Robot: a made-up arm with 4 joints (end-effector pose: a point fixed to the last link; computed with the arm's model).
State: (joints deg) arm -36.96 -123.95 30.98 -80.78
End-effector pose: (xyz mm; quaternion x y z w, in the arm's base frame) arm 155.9 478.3 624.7 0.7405 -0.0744 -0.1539 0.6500
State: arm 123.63 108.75 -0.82 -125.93
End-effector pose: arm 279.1 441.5 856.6 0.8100 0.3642 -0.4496 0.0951
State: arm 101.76 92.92 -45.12 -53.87
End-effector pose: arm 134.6 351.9 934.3 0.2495 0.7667 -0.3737 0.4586
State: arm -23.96 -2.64 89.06 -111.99
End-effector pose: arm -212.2 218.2 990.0 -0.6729 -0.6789 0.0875 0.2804
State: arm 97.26 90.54 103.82 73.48
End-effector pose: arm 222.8 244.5 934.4 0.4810 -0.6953 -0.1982 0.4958
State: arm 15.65 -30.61 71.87 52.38
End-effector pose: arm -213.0 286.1 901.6 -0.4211 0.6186 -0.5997 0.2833
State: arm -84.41 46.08 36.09 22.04
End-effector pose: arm -4.9 -56.8 546.6 0.0504 0.6128 0.5366 0.5779
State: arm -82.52 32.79 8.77 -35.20
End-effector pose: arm -143.5 -13.6 644.5 0.4609 0.6081 0.6060 0.2246
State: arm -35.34 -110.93 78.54 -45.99
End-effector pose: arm 25.6 534.0 648.2 0.8208 0.3488 -0.3199 0.3198
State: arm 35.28 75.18 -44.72 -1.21
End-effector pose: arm 69.9 63.3 1014.7 0.0920 0.7383 -0.1171 0.6579
